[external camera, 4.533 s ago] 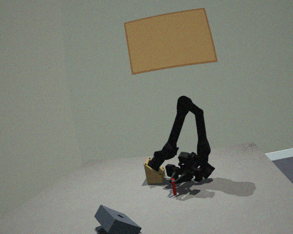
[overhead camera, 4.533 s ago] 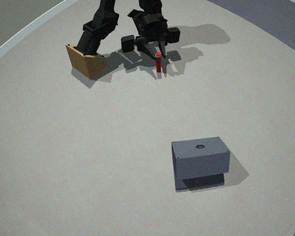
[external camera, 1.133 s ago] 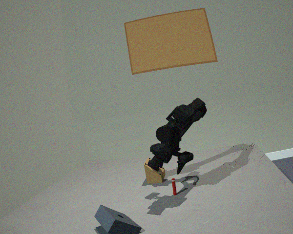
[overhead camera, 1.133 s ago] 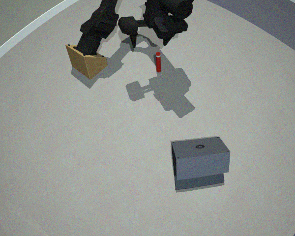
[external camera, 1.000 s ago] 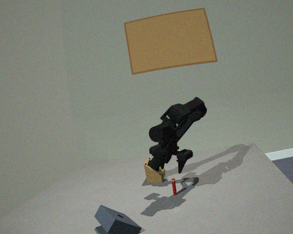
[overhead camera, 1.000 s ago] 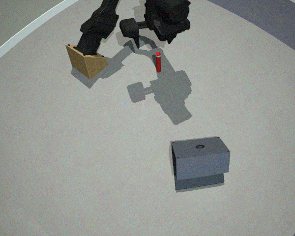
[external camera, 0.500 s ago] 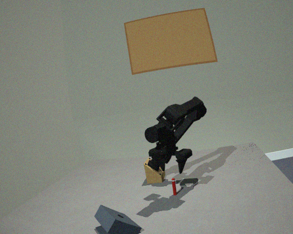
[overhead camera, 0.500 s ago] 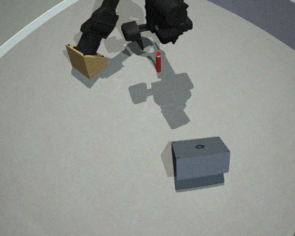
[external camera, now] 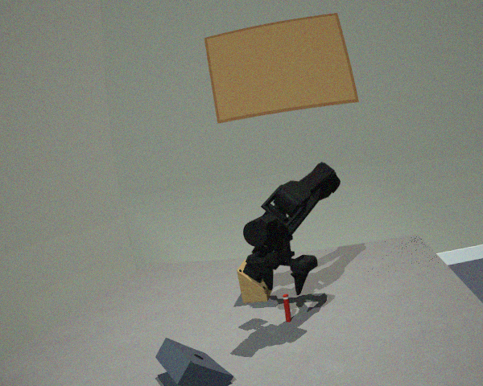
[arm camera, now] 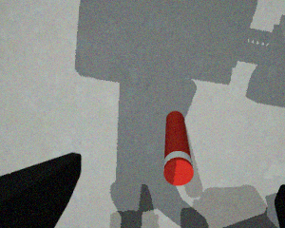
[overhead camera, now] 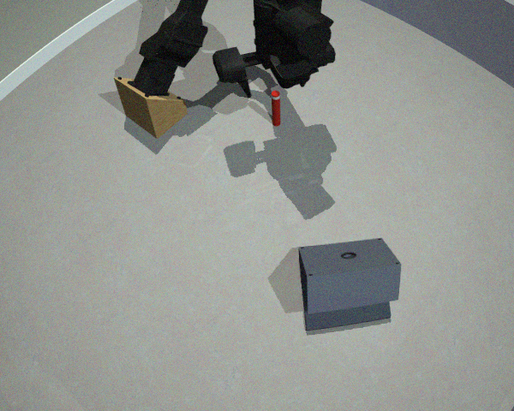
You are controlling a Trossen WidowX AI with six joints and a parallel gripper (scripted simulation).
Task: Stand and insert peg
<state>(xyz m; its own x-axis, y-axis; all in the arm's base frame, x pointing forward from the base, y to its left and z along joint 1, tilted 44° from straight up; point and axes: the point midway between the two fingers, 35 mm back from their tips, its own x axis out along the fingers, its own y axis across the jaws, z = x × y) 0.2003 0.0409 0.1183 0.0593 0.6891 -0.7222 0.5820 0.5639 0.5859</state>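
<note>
The red peg lies 30 mm below my gripper tip. Also, from my gripper tip: grey sloped panel (260 mm ahead, 180 mm to the right, 50 mm below).
</note>
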